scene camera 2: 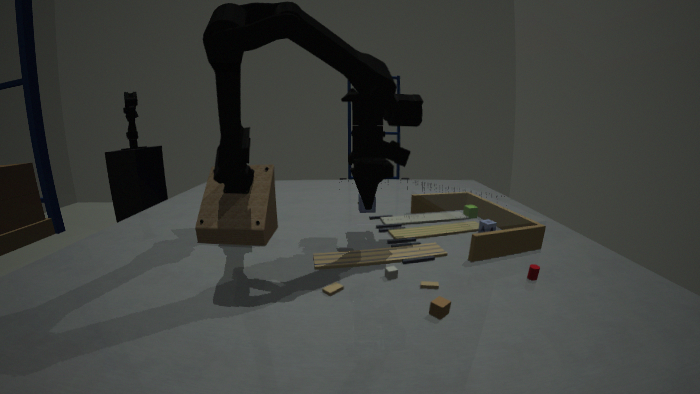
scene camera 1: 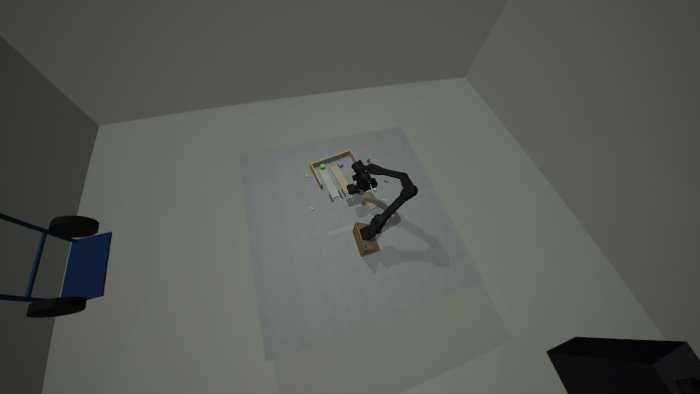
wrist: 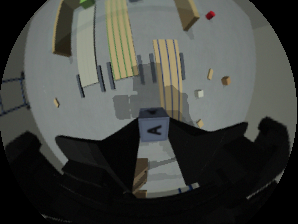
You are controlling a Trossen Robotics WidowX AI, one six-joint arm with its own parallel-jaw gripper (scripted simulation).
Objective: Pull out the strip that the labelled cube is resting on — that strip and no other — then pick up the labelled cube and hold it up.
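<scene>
Visible to me: a wooden tray and my gripper. Wrist view: my gripper appears there too.
</scene>
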